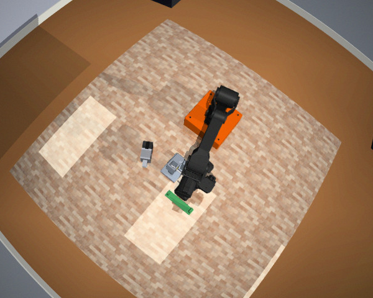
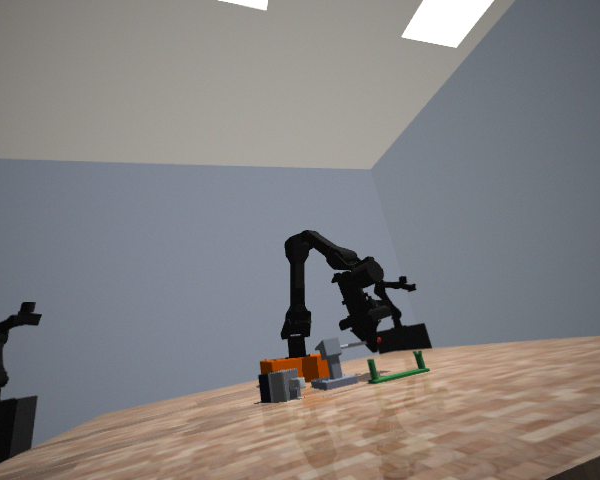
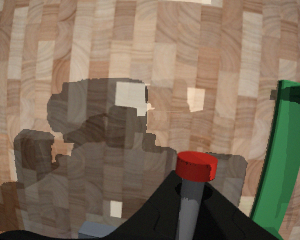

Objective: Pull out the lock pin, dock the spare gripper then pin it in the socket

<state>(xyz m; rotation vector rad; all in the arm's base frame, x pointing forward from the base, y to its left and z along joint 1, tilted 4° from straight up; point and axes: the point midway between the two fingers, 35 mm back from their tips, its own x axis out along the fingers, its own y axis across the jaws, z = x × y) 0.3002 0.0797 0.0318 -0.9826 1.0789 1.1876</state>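
My gripper tip is now 9 cm short of the green rack, 3 cm above it and 2 cm to the left of it. From my gripper tip the other things lie so: spare gripper: 25 cm to the right, 3 cm below, 1 cm behind; grey mount: 12 cm to the right, 3 cm behind.
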